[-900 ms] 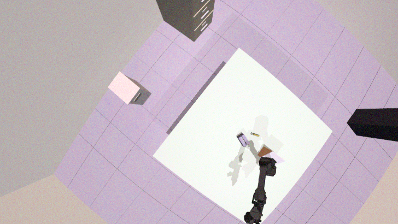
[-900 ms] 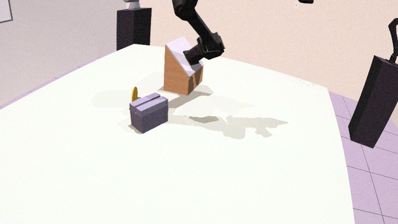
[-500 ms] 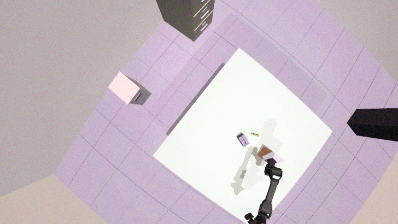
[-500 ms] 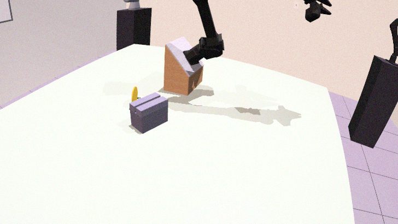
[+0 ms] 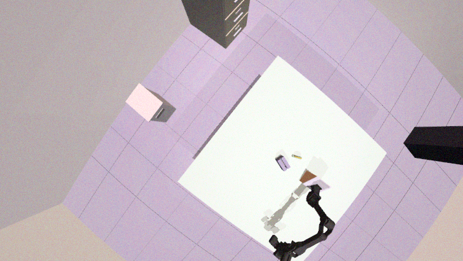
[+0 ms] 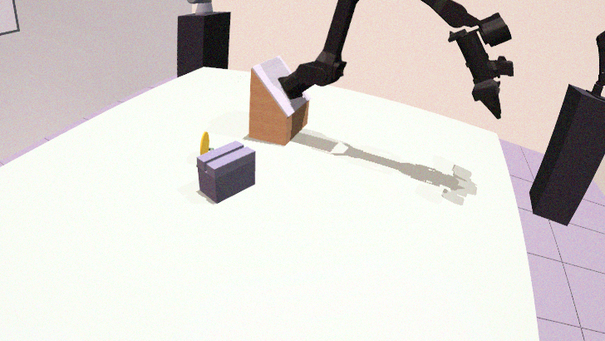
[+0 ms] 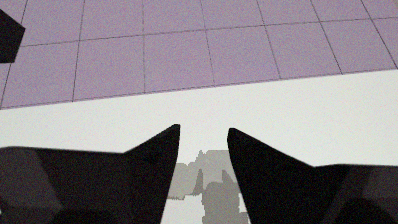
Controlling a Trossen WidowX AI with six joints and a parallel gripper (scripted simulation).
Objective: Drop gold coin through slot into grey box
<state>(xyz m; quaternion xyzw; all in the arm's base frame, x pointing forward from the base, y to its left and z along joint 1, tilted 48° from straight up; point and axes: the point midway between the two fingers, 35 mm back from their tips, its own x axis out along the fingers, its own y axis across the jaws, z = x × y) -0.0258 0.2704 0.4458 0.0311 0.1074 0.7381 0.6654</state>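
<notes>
Right now the gold coin is 61 cm to the right of my gripper tip, 28 cm ahead of it and 16 cm below it.
</notes>
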